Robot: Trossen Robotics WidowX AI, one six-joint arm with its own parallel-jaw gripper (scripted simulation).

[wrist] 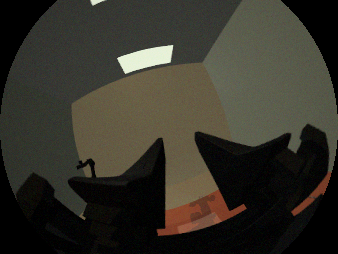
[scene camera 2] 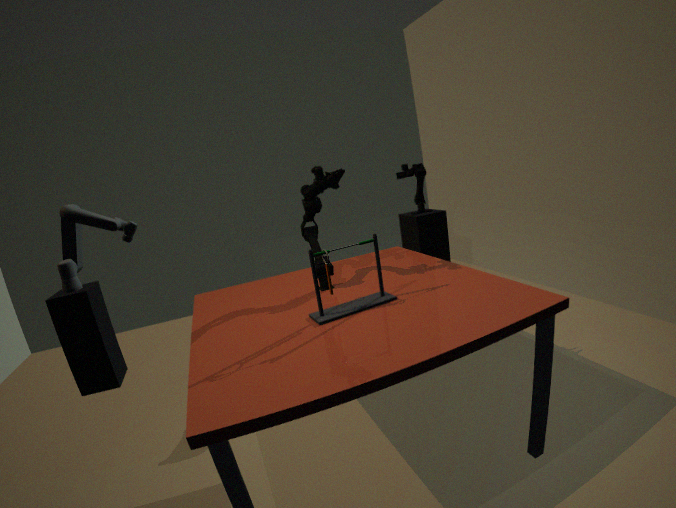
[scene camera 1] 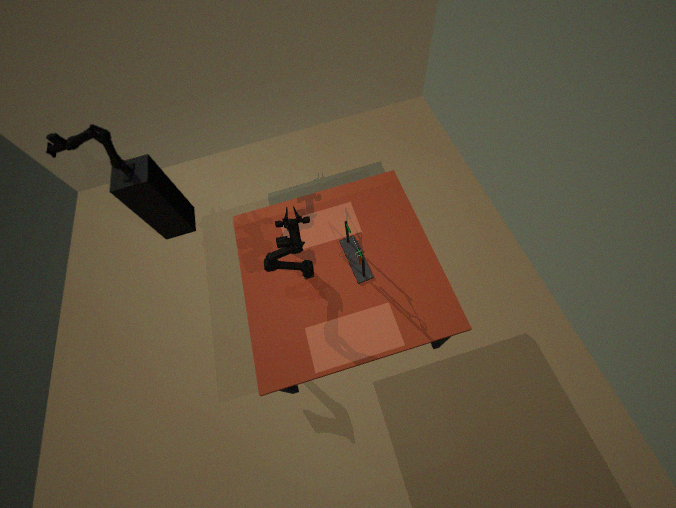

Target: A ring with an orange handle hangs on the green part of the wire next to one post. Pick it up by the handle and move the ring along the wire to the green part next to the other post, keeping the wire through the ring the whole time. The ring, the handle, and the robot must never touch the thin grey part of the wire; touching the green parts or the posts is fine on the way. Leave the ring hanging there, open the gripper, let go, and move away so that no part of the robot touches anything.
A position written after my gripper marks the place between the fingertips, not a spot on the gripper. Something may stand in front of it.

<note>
In view: my gripper [wrist: 179, 139] and a wire stand [scene camera 2: 368, 302].
The wire stand is seen too in scene camera 1 [scene camera 1: 362, 272].
</note>
